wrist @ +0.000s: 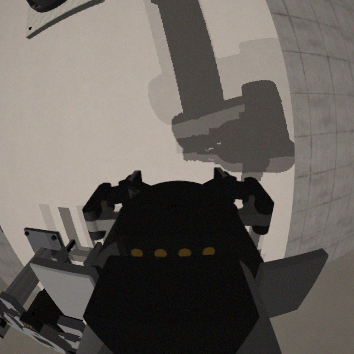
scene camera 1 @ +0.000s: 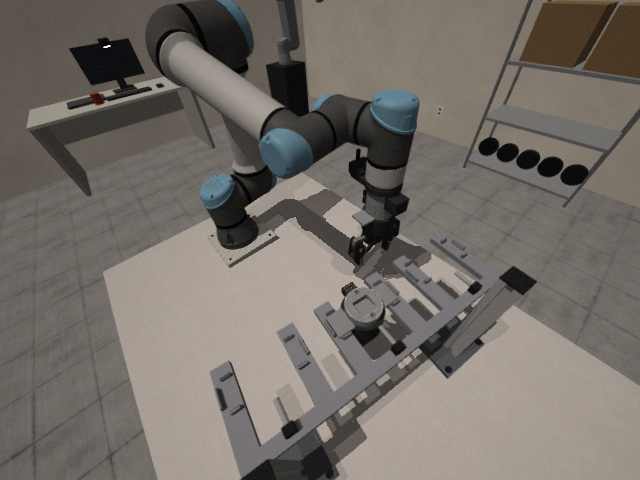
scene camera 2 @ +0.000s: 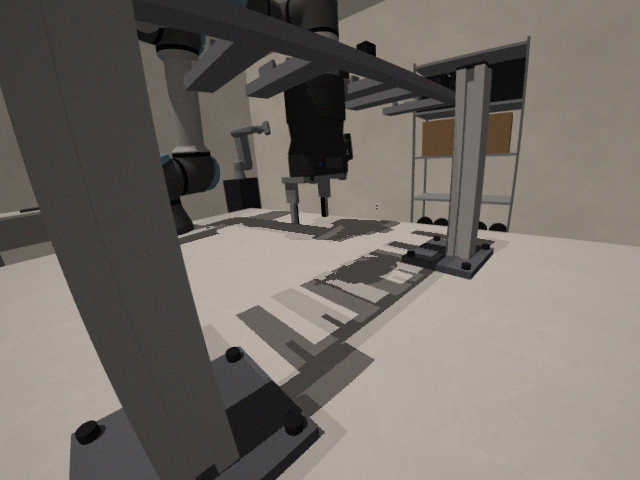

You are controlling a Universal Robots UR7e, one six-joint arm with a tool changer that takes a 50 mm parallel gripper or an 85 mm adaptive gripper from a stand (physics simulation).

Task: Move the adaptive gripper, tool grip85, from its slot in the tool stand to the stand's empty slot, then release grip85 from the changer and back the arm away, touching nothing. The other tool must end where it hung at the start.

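Places are measured from the arm's base along level axes (x ahead, y left, z up), in metres.
Pixels of known places: arm's base, link origin: (scene camera 1: 239, 234).
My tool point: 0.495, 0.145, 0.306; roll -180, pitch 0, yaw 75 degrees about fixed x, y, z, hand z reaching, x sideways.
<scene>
For each thing: its top centre in the pictures, then the offset to it from my tool point, as dx, dy, dz. "spot": a spot on its surface instead.
- adaptive gripper grip85, top centre: (wrist: 177, 333) (scene camera 1: 378, 203) -0.004, +0.001, +0.000
- left slot, surface spot: (scene camera 1: 240, 419) spot: +0.084, -0.439, -0.040
- right slot, surface spot: (scene camera 1: 436, 294) spot: +0.188, -0.101, -0.040
The adaptive gripper grip85 (scene camera 1: 371, 249) (wrist: 177, 175) is on the arm's changer, pointing down, fingers apart, open and empty. It is on the robot's side of the tool stand (scene camera 1: 372, 370) (scene camera 2: 310, 46), off the fork ends near the right and middle slots in scene camera 1. In scene camera 2 it is mostly hidden behind the parallel gripper. The parallel gripper (scene camera 1: 364, 312) (scene camera 2: 315, 129) hangs upright in the middle slot. The left slot (scene camera 1: 240, 419) and the right slot (scene camera 1: 436, 294) in scene camera 1 hold no tool.
The stand's end posts (scene camera 1: 480, 317) (scene camera 2: 467, 165) rise from bolted base plates. Black-tipped pins stick out along the rail between the fork arms. The robot base (scene camera 1: 236, 232) stands behind, left of the gripper in scene camera 1. A desk and a shelf unit (scene camera 1: 555, 124) stand farther off.
</scene>
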